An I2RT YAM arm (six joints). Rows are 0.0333 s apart.
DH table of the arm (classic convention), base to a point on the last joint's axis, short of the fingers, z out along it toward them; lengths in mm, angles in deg. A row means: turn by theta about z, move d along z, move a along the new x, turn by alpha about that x. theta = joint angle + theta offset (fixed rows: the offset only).
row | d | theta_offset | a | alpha
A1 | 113.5 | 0 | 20 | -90
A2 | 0 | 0 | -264 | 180
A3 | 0 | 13.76 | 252.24 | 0
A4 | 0 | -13.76 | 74 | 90
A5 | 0 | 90 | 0 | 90
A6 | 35.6 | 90 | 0 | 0
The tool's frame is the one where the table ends.
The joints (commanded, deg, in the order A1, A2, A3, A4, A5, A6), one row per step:
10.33 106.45 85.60 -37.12 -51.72 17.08
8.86 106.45 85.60 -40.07 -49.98 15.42
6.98 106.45 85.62 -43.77 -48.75 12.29
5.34 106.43 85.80 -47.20 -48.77 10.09
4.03 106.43 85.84 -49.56 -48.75 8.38
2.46 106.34 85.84 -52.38 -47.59 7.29
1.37 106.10 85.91 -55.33 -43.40 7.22
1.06 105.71 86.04 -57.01 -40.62 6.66
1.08 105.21 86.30 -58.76 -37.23 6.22
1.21 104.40 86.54 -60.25 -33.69 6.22
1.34 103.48 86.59 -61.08 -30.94 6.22
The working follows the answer.
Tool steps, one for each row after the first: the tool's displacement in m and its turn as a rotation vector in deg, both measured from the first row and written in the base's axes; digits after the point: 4 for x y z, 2 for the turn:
-0.0013 -0.0112 -0.0032 -2.28 1.30 -1.45
-0.0038 -0.0249 -0.0065 -4.47 2.30 -2.09
-0.0069 -0.0363 -0.0078 -5.23 3.80 -2.35
-0.0092 -0.0452 -0.0091 -5.74 4.80 -2.58
-0.0124 -0.0562 -0.0106 -7.17 6.67 -3.80
-0.0164 -0.0652 -0.0119 -11.25 9.12 -6.07
-0.0194 -0.0686 -0.0108 -14.06 9.76 -6.80
-0.0227 -0.0701 -0.0085 -17.45 10.26 -7.41
-0.0265 -0.0712 -0.0044 -20.87 10.51 -8.28
-0.0299 -0.0719 0.0001 -23.49 10.21 -9.01

Tool pose at each row, in the base's axes (x y z in m, rotation vector in deg; rounded; the steps above come from the unrounded poses):
0.3846 0.0985 0.2541 -11.44 143.95 77.08
0.3833 0.0873 0.2509 -9.24 146.29 74.25
0.3808 0.0736 0.2476 -8.24 148.46 71.66
0.3777 0.0622 0.2463 -7.08 150.14 71.19
0.3754 0.0533 0.2450 -6.23 151.25 70.83
0.3721 0.0423 0.2436 -3.70 153.38 69.22
0.3681 0.0333 0.2422 0.08 157.29 63.83
0.3652 0.0299 0.2434 0.90 159.28 60.01
0.3619 0.0284 0.2456 1.37 161.44 55.34
0.3581 0.0273 0.2498 1.99 163.18 50.38
0.3547 0.0266 0.2542 2.20 163.99 46.41

